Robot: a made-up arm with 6 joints. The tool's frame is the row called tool.
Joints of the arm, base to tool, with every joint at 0 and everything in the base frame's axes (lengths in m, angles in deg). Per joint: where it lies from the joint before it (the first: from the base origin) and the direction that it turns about. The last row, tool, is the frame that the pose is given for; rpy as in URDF.
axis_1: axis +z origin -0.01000 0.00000 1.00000
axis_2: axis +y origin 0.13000 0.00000 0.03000
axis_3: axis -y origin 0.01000 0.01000 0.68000
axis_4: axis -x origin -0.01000 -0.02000 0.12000
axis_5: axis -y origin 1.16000 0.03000 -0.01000
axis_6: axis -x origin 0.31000 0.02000 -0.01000
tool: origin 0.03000 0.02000 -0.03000 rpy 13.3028 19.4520 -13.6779
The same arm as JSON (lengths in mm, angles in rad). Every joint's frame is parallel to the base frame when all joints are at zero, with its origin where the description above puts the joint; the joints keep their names.
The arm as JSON. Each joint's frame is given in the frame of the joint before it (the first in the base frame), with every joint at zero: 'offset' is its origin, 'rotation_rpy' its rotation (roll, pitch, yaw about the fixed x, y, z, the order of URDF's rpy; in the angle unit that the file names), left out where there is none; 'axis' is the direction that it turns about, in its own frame. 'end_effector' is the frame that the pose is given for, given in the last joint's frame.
{
  "length_unit": "mm",
  "angle_unit": "rad",
  "chain": [
    {
      "id": "axis_1",
      "offset": [
        -10.0,
        0.0,
        1000.0
      ],
      "axis": [
        0.0,
        0.0,
        1.0
      ]
    },
    {
      "id": "axis_2",
      "offset": [
        130.0,
        0.0,
        30.0
      ],
      "axis": [
        0.0,
        1.0,
        0.0
      ]
    },
    {
      "id": "axis_3",
      "offset": [
        10.0,
        10.0,
        680.0
      ],
      "axis": [
        0.0,
        -1.0,
        0.0
      ]
    },
    {
      "id": "axis_4",
      "offset": [
        -10.0,
        -20.0,
        120.0
      ],
      "axis": [
        -1.0,
        0.0,
        0.0
      ]
    },
    {
      "id": "axis_5",
      "offset": [
        1160.0,
        30.0,
        -10.0
      ],
      "axis": [
        0.0,
        -1.0,
        0.0
      ]
    },
    {
      "id": "axis_6",
      "offset": [
        310.0,
        20.0,
        -10.0
      ],
      "axis": [
        -1.0,
        0.0,
        0.0
      ]
    }
  ],
  "end_effector": {
    "offset": [
      30.0,
      20.0,
      -30.0
    ],
    "rotation_rpy": [
      0.2322,
      0.3395,
      -0.2387
    ]
  }
}

